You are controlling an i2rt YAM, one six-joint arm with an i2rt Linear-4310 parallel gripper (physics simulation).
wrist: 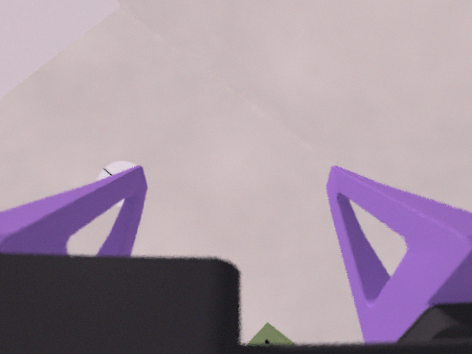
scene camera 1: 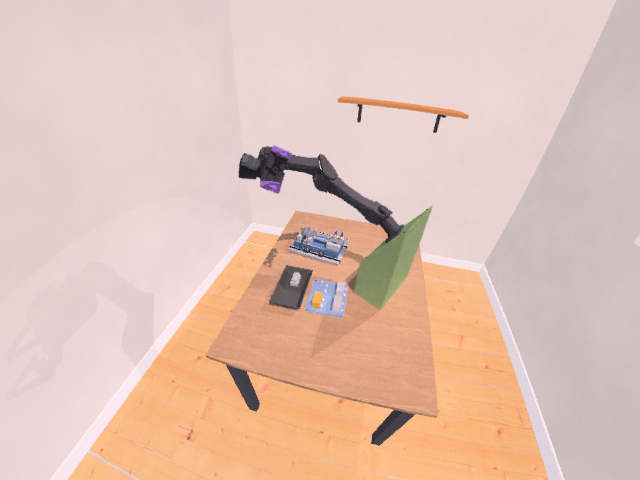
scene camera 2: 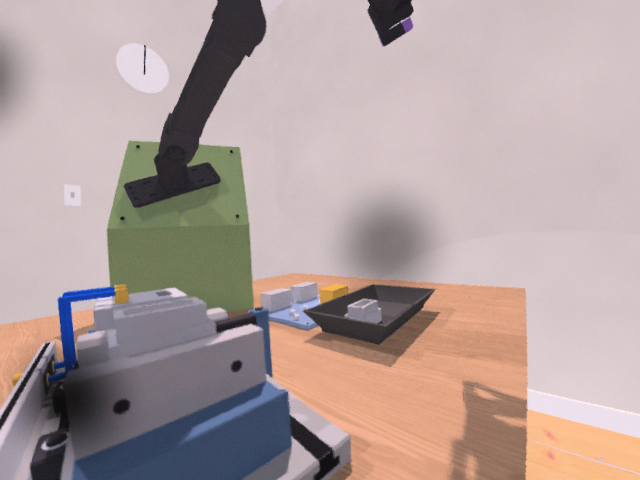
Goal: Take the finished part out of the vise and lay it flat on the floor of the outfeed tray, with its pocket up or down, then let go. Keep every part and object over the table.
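Places are measured from the arm's base along level axes (x ahead, y left, z up), in centimetres.
Pixels of known places: gripper, fingertip midpoint: point(wrist: 236, 176) point(scene camera 1: 282, 167) point(scene camera 2: 373, 15); arm's base at its link origin: point(scene camera 1: 396, 233) point(scene camera 2: 175, 184).
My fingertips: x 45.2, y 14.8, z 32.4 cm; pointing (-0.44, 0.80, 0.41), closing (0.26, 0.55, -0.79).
Ahead of a thing's pixels: the offset from my fingertips to its top centre. "spot": to the spot under its first point.
My gripper point(scene camera 1: 276, 168) point(wrist: 236, 176) is open and empty, purple fingers wide apart, high above the table and tilted upward; its wrist view shows wall between the fingers. The vise @[dx -12.7, dy -39.1, dz -52.3 cm] point(scene camera 1: 310, 253) point(scene camera 2: 191, 439), with a blue body and grey jaws, stands near the table's back. Light grey stepped pieces @[dx -6.2, dy -41.4, dz -50.7 cm] point(scene camera 2: 160, 322) show at its jaws; which of them is a clamped part, I cannot tell. The black outfeed tray point(scene camera 1: 283, 298) point(scene camera 2: 351, 329) stands beside the vise. A small light grey part @[dx -1.9, dy -12.0, dz -57.5 cm] point(scene camera 1: 295, 279) point(scene camera 2: 363, 310) sits in it, with its recess upward.
A blue plate @[dx -17.3, dy -3.5, dz -61.4 cm] point(scene camera 1: 329, 305) point(scene camera 2: 305, 321) beside the tray bears light grey blocks point(scene camera 1: 339, 296) point(scene camera 2: 276, 300) and an orange block @[dx -12.4, dy +0.1, dz -57.8 cm] point(scene camera 1: 317, 299) point(scene camera 2: 333, 293). A blue nozzle pipe @[spot: dx -22.0, dy -42.2, dz -54.6 cm] point(scene camera 2: 67, 330) rises at the vise. The green arm stand point(scene camera 1: 387, 273) point(scene camera 2: 180, 263) is tall.
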